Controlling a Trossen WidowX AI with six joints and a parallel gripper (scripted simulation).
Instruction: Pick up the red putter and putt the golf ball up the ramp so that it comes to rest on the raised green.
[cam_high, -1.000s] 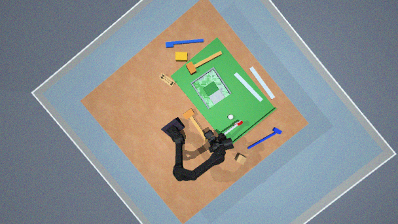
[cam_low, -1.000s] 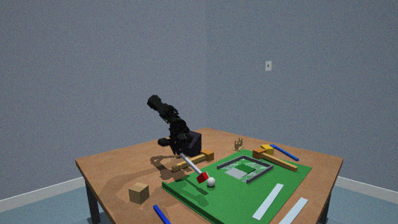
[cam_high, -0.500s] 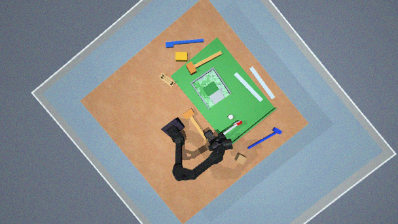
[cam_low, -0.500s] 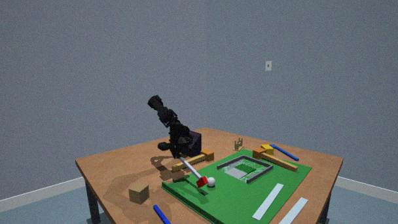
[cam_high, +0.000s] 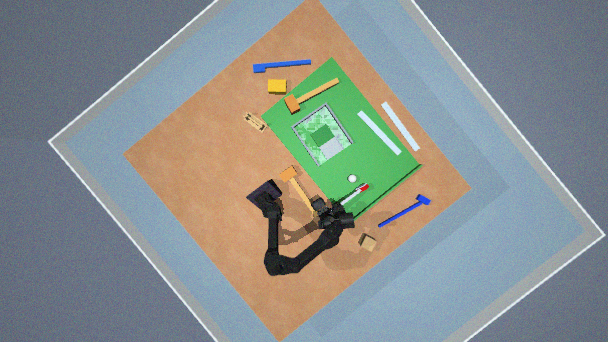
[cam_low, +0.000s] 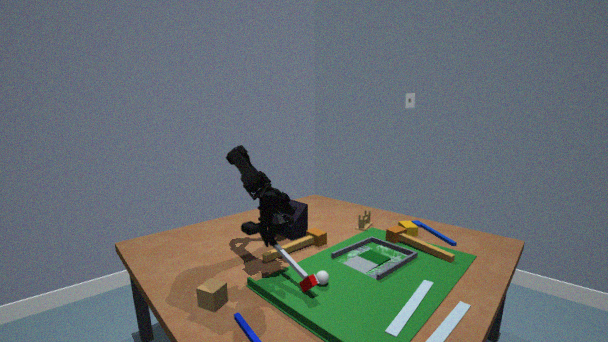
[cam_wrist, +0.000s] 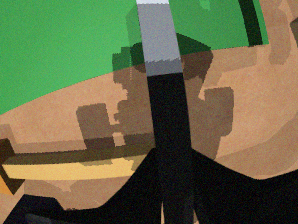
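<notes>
Right now the red putter is 120 mm ahead of my gripper tip, 10 mm to the right of it and 10 mm below it. From my gripper tip the other things lie so: white golf ball 220 mm ahead, 50 mm below, 40 mm to the left; then tan cube 260 mm to the right, 70 mm ahead, 50 mm below; then green mat 300 mm ahead, 230 mm to the left, 70 mm below.
</notes>
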